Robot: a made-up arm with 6 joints. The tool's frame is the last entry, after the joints.
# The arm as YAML. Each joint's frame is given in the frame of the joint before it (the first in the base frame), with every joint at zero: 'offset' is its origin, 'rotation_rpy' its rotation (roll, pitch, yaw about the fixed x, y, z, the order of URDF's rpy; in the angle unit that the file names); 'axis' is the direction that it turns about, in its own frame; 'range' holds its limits. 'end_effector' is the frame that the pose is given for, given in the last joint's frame.
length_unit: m
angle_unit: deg
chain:
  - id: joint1
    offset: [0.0, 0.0, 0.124]
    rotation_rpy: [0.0, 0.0, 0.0]
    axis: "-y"
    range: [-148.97, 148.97]
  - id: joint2
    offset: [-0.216, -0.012, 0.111]
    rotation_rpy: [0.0, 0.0, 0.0]
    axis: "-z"
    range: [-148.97, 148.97]
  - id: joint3
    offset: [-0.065, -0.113, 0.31]
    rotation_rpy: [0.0, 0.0, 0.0]
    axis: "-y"
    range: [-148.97, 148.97]
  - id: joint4
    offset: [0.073, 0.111, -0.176]
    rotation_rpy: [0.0, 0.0, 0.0]
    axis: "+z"
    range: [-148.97, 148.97]
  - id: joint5
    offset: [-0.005, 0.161, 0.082]
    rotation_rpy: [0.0, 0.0, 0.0]
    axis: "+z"
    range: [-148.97, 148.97]
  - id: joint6
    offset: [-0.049, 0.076, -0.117]
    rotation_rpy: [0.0, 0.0, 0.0]
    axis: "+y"
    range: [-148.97, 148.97]
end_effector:
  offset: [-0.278, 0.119, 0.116]
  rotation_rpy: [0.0, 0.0, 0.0]
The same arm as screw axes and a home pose.
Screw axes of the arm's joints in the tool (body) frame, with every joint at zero. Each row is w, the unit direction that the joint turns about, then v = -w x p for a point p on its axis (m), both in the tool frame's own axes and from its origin. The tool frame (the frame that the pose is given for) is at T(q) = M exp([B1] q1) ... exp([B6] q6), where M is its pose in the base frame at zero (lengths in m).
B1: w 0 -1 0 v -0.3260 0.0000 -0.5400
B2: w 0 0 -1 v 0.3540 0.3240 0.0000
B3: w 0 -1 0 v 0.0950 0.0000 -0.2590
B4: w 0 0 1 v -0.3560 -0.3320 0.0000
B5: w 0 0 1 v -0.1950 -0.3270 0.0000
B6: w 0 1 0 v 0.1160 0.0000 0.2780
M: xyz -0.5400 0.3420 0.4500 (m) rpy 0.00 0.00 0.00 (deg, as in URDF)
Joint limits (deg, base to tool): -148.97..148.97 -148.97..148.97 -148.97..148.97 -148.97..148.97 -148.97..148.97 -148.97..148.97

